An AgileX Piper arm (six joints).
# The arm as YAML. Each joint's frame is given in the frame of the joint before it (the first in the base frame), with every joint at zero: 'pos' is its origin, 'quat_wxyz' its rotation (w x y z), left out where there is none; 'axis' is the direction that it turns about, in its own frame. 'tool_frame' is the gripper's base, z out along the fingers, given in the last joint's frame.
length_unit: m
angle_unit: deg
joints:
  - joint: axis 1
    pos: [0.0, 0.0, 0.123]
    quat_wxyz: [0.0, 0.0, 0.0, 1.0]
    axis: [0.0, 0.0, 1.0]
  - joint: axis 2
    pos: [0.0, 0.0, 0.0]
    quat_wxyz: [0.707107, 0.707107, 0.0, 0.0]
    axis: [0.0, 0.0, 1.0]
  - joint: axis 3
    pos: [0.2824, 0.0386, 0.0]
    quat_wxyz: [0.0, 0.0, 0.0, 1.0]
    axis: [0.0, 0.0, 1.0]
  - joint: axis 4
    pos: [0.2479, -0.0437, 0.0]
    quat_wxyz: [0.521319, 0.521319, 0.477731, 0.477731]
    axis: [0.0, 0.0, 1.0]
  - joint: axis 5
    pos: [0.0, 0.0, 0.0]
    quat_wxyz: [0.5, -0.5, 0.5, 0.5]
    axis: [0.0, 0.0, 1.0]
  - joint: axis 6
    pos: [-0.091, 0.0, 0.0]
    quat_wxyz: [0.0, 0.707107, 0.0, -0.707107]
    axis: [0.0, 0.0, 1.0]
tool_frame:
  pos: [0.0, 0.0, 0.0]
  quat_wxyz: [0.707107, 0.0, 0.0, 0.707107]
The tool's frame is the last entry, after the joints.
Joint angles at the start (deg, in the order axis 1, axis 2, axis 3, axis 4, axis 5, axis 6): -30.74 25.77 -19.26 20.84 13.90 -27.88
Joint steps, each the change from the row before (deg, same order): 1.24 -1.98 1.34 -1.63 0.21 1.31; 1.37 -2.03 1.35 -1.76 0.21 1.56; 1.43 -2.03 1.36 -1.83 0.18 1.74; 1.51 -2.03 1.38 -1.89 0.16 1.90; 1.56 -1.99 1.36 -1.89 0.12 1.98; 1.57 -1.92 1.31 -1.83 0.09 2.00; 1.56 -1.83 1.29 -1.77 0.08 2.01; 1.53 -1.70 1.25 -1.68 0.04 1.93; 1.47 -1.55 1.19 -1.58 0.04 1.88; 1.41 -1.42 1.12 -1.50 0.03 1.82; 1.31 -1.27 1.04 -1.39 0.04 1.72; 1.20 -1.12 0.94 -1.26 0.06 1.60; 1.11 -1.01 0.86 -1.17 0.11 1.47; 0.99 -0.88 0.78 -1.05 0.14 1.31
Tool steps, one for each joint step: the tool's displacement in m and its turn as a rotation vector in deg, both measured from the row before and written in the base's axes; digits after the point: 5 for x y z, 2 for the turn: -0.00392 0.00419 -0.00503 -0.48 -0.11 1.02; -0.00388 0.00406 -0.00519 -0.39 -0.19 1.07; -0.00376 0.00375 -0.00538 -0.30 -0.27 1.07; -0.00361 0.00347 -0.00562 -0.20 -0.32 1.09; -0.00338 0.00313 -0.00563 -0.13 -0.38 1.10; -0.00309 0.00278 -0.00550 -0.05 -0.44 1.09; -0.00278 0.00243 -0.00557 0.04 -0.42 1.07; -0.00240 0.00209 -0.00549 0.08 -0.40 1.05; -0.00203 0.00177 -0.00537 0.17 -0.34 1.01; -0.00172 0.00152 -0.00512 0.21 -0.31 0.96; -0.00142 0.00127 -0.00485 0.25 -0.24 0.89; -0.00116 0.00106 -0.00447 0.28 -0.18 0.81; -0.00098 0.00090 -0.00420 0.26 -0.10 0.75; -0.00080 0.00074 -0.00392 0.24 -0.02 0.66
